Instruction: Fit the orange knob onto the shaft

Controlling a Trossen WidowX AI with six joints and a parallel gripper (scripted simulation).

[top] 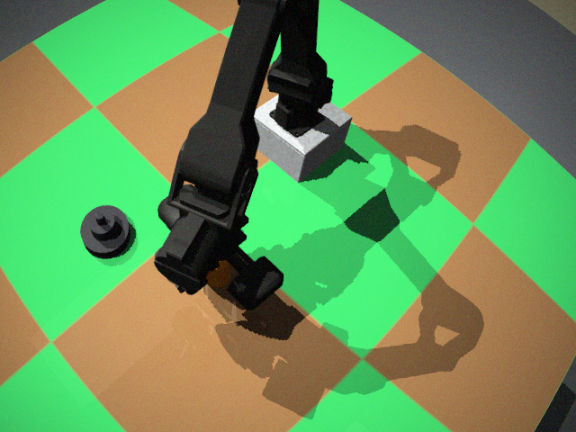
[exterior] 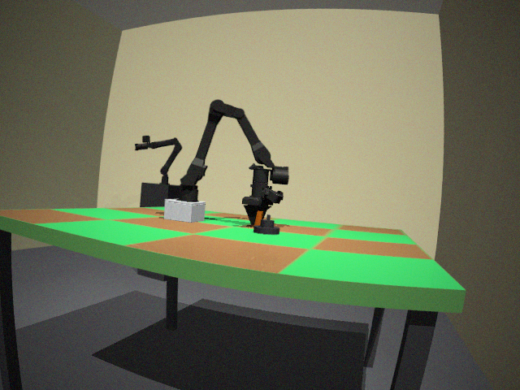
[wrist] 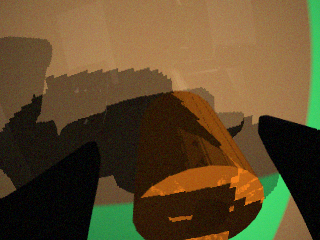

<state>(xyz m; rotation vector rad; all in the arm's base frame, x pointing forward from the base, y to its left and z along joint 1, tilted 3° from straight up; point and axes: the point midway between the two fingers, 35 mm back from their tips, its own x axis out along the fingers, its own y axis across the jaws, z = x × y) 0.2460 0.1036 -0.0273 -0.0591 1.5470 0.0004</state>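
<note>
My gripper tip is 10 cm short of the pedestal, 16 cm to the left of it and 2 cm below it. Round my gripper tip: orange knob (2 cm above).
</note>
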